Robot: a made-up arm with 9 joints. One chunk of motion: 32 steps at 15 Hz.
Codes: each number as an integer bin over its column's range. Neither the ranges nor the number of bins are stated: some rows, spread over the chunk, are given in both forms.
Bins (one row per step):
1: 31 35 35 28 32 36 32 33 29
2: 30 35 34 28 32 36 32 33 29
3: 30 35 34 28 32 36 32 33 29
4: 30 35 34 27 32 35 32 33 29
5: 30 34 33 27 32 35 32 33 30
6: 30 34 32 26 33 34 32 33 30
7: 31 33 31 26 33 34 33 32 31
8: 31 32 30 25 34 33 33 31 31
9: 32 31 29 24 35 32 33 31 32
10: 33 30 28 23 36 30 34 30 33
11: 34 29 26 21 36 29 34 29 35
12: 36 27 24 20 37 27 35 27 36
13: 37 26 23 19 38 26 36 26 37
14: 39 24 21 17 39 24 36 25 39
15: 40 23 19 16 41 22 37 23 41
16: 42 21 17 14 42 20 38 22 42
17: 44 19 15 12 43 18 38 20 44
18: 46 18 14 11 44 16 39 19 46
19: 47 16 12 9 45 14 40 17 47
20: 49 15 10 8 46 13 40 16 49
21: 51 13 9 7 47 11 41 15 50
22: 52 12 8 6 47 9 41 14 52
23: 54 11 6 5 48 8 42 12 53
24: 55 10 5 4 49 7 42 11 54
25: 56 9 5 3 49 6 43 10 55
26: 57 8 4 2 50 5 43 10 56
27: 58 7 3 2 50 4 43 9 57
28: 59 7 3 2 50 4 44 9 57
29: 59 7 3 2 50 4 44 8 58
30: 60 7 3 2 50 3 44 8 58
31: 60 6 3 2 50 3 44 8 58
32: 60 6 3 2 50 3 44 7 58
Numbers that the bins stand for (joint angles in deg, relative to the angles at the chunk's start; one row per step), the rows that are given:
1: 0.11 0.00 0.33 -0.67 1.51 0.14 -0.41 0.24 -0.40
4: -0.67 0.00 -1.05 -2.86 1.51 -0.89 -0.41 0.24 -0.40
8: 0.11 -1.71 -6.57 -7.24 7.54 -2.95 1.76 -2.75 1.92
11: 2.44 -3.43 -12.10 -16.00 13.57 -7.08 3.94 -5.73 6.56
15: 7.11 -6.86 -21.76 -26.95 28.65 -14.30 10.46 -14.68 13.51
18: 11.78 -9.71 -28.67 -37.90 37.70 -20.49 14.81 -20.65 19.30
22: 16.44 -13.14 -36.95 -48.86 46.75 -27.71 19.16 -28.11 26.25
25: 19.56 -14.86 -41.10 -55.43 52.78 -30.81 23.51 -34.08 29.73
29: 21.89 -16.00 -43.86 -57.62 55.79 -32.87 25.68 -37.06 33.21
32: 22.67 -16.57 -43.86 -57.62 55.79 -33.90 25.68 -38.56 33.21
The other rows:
2: -0.67 0.00 -1.05 -0.67 1.51 0.14 -0.41 0.24 -0.40
3: -0.67 0.00 -1.05 -0.67 1.51 0.14 -0.41 0.24 -0.40
5: -0.67 -0.57 -2.43 -2.86 1.51 -0.89 -0.41 0.24 0.76
6: -0.67 -0.57 -3.81 -5.05 4.52 -1.92 -0.41 0.24 0.76
7: 0.11 -1.14 -5.19 -5.05 4.52 -1.92 1.76 -1.25 1.92
9: 0.89 -2.29 -7.95 -9.43 10.56 -3.98 1.76 -2.75 3.08
10: 1.67 -2.86 -9.33 -11.62 13.57 -6.05 3.94 -4.24 4.24
12: 4.00 -4.57 -14.86 -18.19 16.59 -9.14 6.11 -8.71 7.71
13: 4.78 -5.14 -16.24 -20.38 19.60 -10.17 8.29 -10.21 8.87
14: 6.33 -6.29 -19.00 -24.76 22.62 -12.24 8.29 -11.70 11.19
16: 8.67 -8.00 -24.52 -31.33 31.67 -16.37 12.63 -16.17 14.67
17: 10.22 -9.14 -27.29 -35.71 34.68 -18.43 12.63 -19.16 16.98
19: 12.56 -10.86 -31.43 -42.29 40.71 -22.56 16.98 -23.63 20.46
20: 14.11 -11.43 -34.19 -44.48 43.73 -23.59 16.98 -25.13 22.78
21: 15.67 -12.57 -35.57 -46.67 46.75 -25.65 19.16 -26.62 23.94
23: 18.00 -13.71 -39.71 -51.05 49.76 -28.75 21.33 -31.10 27.41
24: 18.78 -14.29 -41.10 -53.24 52.78 -29.78 21.33 -32.59 28.57
26: 20.33 -15.43 -42.48 -57.62 55.79 -31.84 23.51 -34.08 30.89
27: 21.11 -16.00 -43.86 -57.62 55.79 -32.87 23.51 -35.57 32.05
28: 21.89 -16.00 -43.86 -57.62 55.79 -32.87 25.68 -35.57 32.05
30: 22.67 -16.00 -43.86 -57.62 55.79 -33.90 25.68 -37.06 33.21
31: 22.67 -16.57 -43.86 -57.62 55.79 -33.90 25.68 -37.06 33.21

